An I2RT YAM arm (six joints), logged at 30 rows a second.
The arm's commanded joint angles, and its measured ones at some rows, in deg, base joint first. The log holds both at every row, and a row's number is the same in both.
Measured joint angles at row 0:
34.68, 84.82, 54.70, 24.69, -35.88, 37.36
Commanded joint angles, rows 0 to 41:
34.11, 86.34, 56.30, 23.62, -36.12, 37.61
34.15, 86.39, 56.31, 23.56, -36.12, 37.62
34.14, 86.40, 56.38, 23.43, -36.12, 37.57
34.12, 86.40, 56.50, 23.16, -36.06, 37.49
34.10, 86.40, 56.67, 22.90, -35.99, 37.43
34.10, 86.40, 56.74, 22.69, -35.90, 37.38
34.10, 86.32, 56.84, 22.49, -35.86, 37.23
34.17, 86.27, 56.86, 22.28, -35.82, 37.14
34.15, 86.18, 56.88, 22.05, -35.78, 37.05
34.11, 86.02, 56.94, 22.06, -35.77, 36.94
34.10, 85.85, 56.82, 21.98, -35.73, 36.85
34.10, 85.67, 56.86, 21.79, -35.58, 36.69
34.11, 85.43, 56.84, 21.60, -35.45, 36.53
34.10, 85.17, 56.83, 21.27, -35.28, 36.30
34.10, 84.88, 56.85, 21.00, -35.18, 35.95
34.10, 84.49, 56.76, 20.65, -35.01, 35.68
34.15, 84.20, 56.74, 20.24, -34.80, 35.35
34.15, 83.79, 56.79, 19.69, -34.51, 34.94
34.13, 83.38, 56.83, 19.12, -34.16, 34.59
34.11, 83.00, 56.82, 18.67, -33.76, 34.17
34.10, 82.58, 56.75, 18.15, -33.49, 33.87
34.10, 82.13, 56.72, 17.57, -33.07, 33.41
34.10, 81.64, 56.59, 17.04, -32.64, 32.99
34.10, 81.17, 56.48, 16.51, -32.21, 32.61
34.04, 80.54, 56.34, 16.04, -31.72, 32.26
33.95, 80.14, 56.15, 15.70, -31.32, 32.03
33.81, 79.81, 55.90, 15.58, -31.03, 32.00
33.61, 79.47, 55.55, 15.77, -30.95, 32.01
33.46, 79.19, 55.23, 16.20, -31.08, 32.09
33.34, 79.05, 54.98, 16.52, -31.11, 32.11
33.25, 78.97, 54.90, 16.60, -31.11, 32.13
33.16, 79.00, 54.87, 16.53, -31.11, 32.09
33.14, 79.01, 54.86, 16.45, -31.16, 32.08
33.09, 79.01, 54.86, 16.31, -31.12, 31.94
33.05, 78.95, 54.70, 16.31, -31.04, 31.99
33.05, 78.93, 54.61, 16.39, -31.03, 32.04
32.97, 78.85, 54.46, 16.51, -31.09, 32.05
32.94, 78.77, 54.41, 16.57, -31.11, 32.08
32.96, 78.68, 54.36, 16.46, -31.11, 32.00
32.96, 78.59, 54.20, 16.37, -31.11, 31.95
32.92, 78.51, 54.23, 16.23, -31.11, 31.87
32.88, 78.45, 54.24, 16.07, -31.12, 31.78
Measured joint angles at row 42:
33.56, 80.05, 55.07, 16.49, -31.62, 32.53
